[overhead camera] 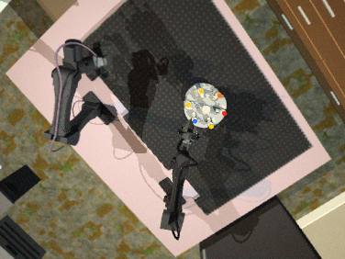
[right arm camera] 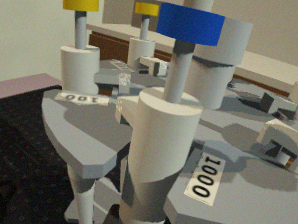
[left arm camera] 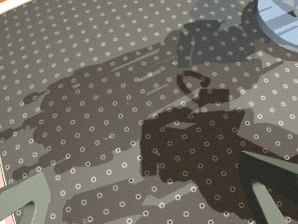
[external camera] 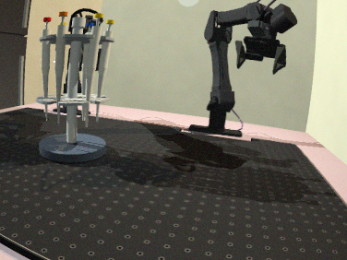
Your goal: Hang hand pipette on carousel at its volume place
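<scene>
Right now my right hand is 1 cm short of the pipette, 1 cm to the right of it and 2 cm above it.
</scene>
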